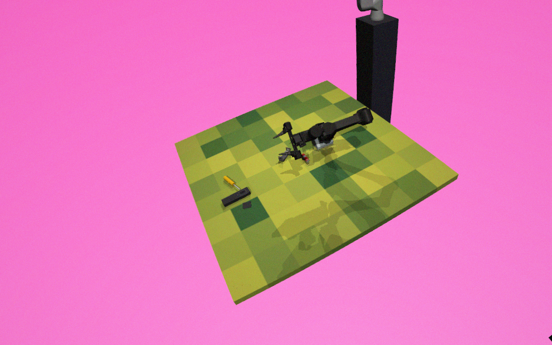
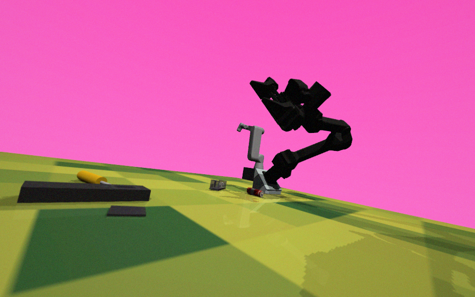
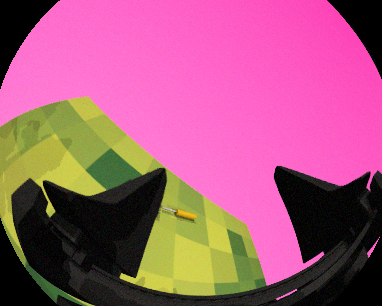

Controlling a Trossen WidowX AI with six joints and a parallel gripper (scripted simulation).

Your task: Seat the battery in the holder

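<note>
The battery lies 190 mm behind my gripper tip, 130 mm to the right of it and 270 mm below it. Round my gripper tip: yellow-handled screwdriver: 260 mm ahead, 150 mm to the right, 270 mm below; then dark plate: 230 mm ahead, 30 mm to the left, 280 mm below; then long black block: 270 mm ahead, 50 mm to the right, 270 mm below.
</note>
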